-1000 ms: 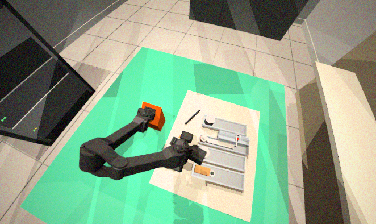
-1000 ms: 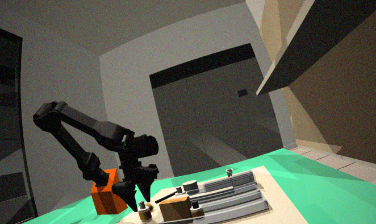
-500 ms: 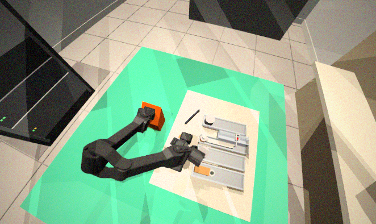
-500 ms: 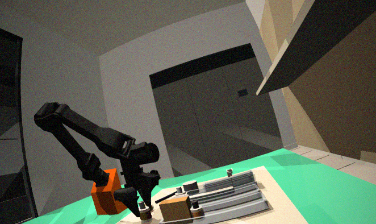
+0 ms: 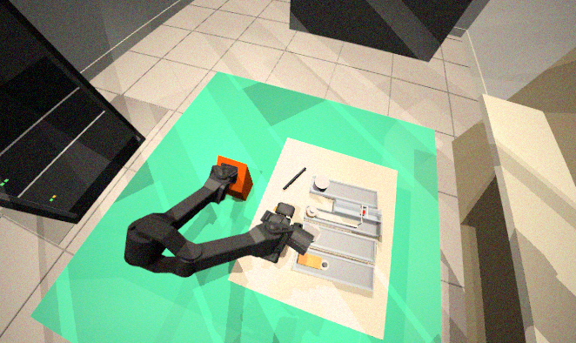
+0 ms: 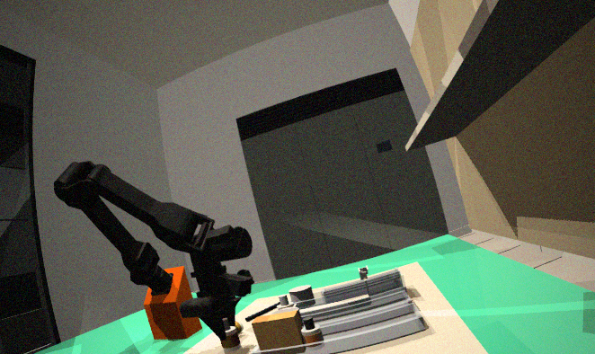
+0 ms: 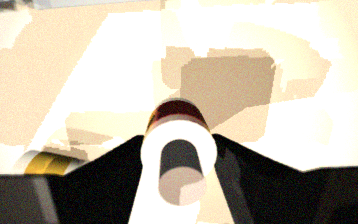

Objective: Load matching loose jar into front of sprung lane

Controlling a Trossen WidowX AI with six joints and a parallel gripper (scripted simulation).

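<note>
The brown box lies 130 mm ahead of my gripper tip, 50 mm to the right of it and 10 mm above it. Also, from my gripper tip: pusher plate: 200 mm ahead, 150 mm to the left, 20 mm above; then black rod: 250 mm to the left, 20 mm below; then grey lane rack: 240 mm ahead, 150 mm to the left, 10 mm below.
</note>
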